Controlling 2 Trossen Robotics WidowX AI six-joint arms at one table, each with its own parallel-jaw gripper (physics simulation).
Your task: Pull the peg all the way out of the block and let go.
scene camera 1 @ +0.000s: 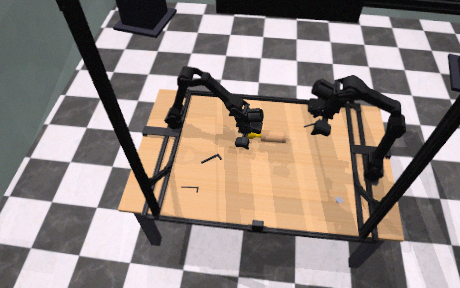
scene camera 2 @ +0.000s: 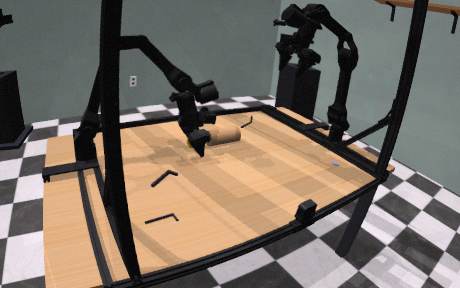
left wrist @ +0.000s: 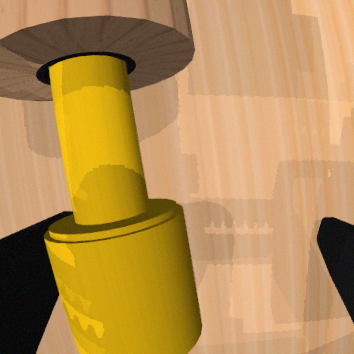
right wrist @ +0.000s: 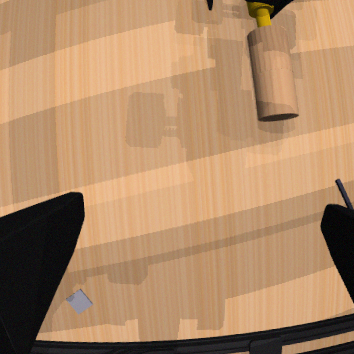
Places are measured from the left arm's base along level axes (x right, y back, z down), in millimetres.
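Pixels of known places: left gripper, fingertip midpoint: (scene camera 1: 250, 141) (scene camera 2: 198, 150) (left wrist: 202, 227) (right wrist: 239, 12); right gripper, fingertip midpoint: (scene camera 1: 312, 125) (scene camera 2: 287, 73) (right wrist: 207, 211); left arm's base, link origin: (scene camera 1: 174, 125) (scene camera 2: 86, 158); right arm's base, link origin: (scene camera 1: 371, 176) (scene camera 2: 334, 139).
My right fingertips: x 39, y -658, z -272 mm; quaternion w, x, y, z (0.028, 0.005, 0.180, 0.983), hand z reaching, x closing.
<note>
Ahead of a thing's pixels: the offset from my right fingertips to its top centre.
The yellow peg @(dx -93, dy +234, dz +247 mm) (scene camera 1: 254, 135) (scene camera 2: 190, 144) (left wrist: 125, 280) (right wrist: 263, 17) lies with its narrow shaft partly in the hole of the round wooden block @(dx -108, dy +162, dz +236 mm) (scene camera 1: 274, 136) (scene camera 2: 225, 135) (left wrist: 167, 47) (right wrist: 276, 75). The block lies on its side on the table. A length of shaft and the wider handle show outside it. My left gripper (scene camera 1: 249, 136) (left wrist: 202, 227) is open at the peg. In the left wrist view the handle overlaps the picture's left finger, with a wide gap to the other finger. My right gripper (scene camera 1: 318, 119) (scene camera 2: 292, 62) (right wrist: 207, 211) is open and raised, apart from the block.
Two black hex keys, one @(dx +99, dy +414, dz +283 mm) (scene camera 1: 210, 159) (scene camera 2: 161, 178) nearer the block and one @(dx +273, dy +457, dz +285 mm) (scene camera 1: 190, 188) (scene camera 2: 160, 218) nearer the front edge, lie on the table. Another key @(dx -260, dy -6, dz +260 mm) (scene camera 2: 247, 124) (right wrist: 343, 192) lies behind the block. A small grey tile @(dx +133, dy -194, dz +288 mm) (scene camera 1: 339, 200) (scene camera 2: 335, 163) (right wrist: 79, 301) lies at the right.
</note>
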